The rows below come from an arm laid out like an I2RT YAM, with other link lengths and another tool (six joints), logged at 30 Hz.
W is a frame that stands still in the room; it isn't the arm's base.
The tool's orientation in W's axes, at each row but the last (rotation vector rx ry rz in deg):
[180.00, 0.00, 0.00]
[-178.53, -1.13, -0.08]
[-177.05, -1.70, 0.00]
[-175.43, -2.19, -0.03]
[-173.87, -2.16, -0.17]
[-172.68, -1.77, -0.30]
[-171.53, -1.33, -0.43]
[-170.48, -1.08, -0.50]
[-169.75, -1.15, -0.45]
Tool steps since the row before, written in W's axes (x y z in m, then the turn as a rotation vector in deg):
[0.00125, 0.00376, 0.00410, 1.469, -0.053, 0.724]
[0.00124, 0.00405, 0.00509, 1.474, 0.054, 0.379]
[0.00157, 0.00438, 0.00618, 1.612, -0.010, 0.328]
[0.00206, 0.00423, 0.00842, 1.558, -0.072, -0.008]
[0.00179, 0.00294, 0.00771, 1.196, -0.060, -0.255]
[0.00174, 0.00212, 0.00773, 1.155, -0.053, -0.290]
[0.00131, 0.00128, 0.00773, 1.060, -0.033, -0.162]
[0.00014, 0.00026, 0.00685, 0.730, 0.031, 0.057]
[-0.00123, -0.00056, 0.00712, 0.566, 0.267, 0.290]
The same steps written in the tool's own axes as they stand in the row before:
[0.00125, -0.00376, -0.00410, 1.469, 0.053, -0.724]
[0.00130, -0.00416, -0.00498, 1.475, -0.045, -0.376]
[0.00166, -0.00466, -0.00595, 1.612, 0.024, -0.329]
[0.00218, -0.00483, -0.00806, 1.556, 0.111, 0.001]
[0.00189, -0.00370, -0.00735, 1.193, 0.117, 0.248]
[0.00182, -0.00305, -0.00739, 1.152, 0.113, 0.283]
[0.00138, -0.00238, -0.00745, 1.058, 0.073, 0.159]
[0.00019, -0.00139, -0.00671, 0.731, -0.030, -0.048]
[-0.00119, -0.00073, -0.00711, 0.571, -0.306, -0.236]

